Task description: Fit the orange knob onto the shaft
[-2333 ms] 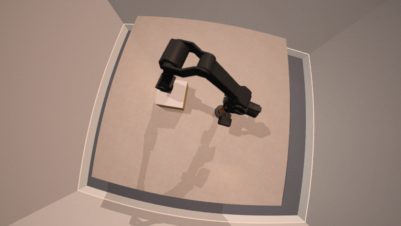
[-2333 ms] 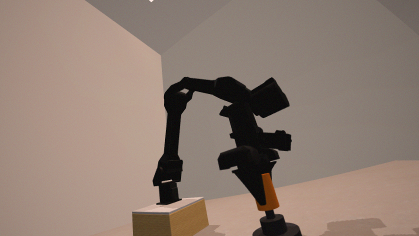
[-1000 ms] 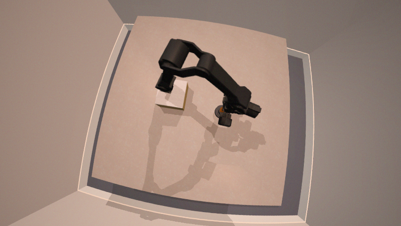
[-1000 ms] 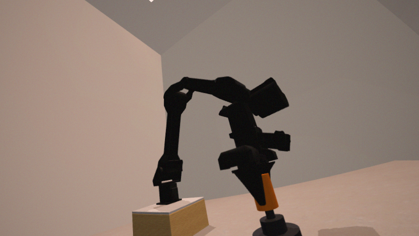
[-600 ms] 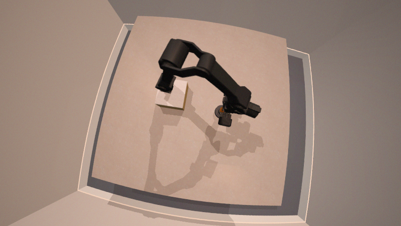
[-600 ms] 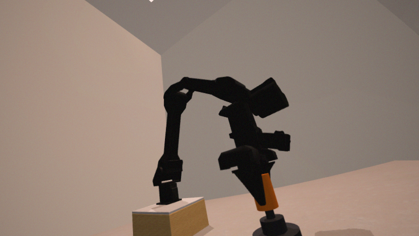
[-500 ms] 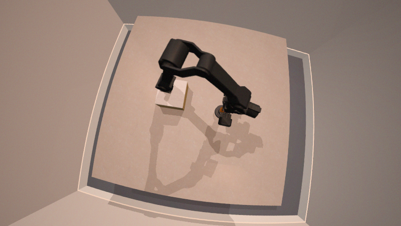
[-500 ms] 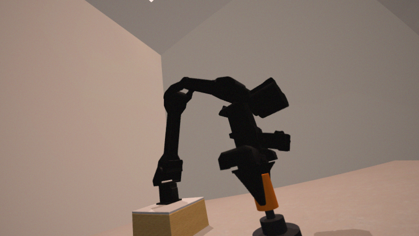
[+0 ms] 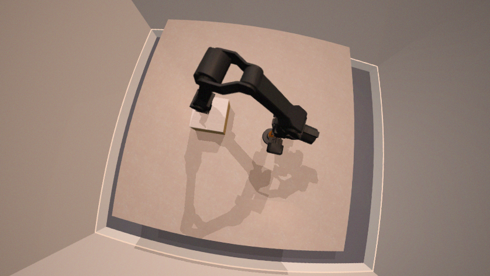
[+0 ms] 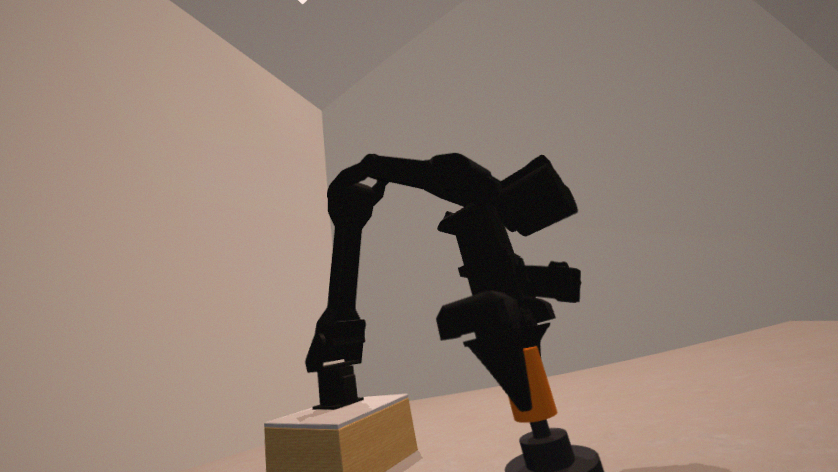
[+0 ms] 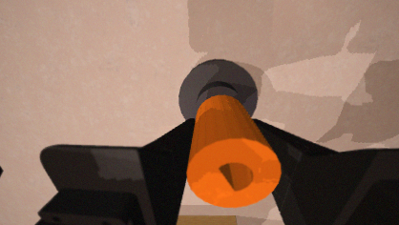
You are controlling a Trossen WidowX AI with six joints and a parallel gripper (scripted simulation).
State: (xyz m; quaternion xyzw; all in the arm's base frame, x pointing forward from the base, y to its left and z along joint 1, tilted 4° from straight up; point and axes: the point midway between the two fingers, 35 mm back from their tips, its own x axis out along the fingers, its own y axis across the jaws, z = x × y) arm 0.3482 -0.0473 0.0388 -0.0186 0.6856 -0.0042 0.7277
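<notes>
Now: the orange knob 20 mm above my gripper tip. From my gripper tip the other things lie so: round dark pedestal: 40 mm below.
</notes>
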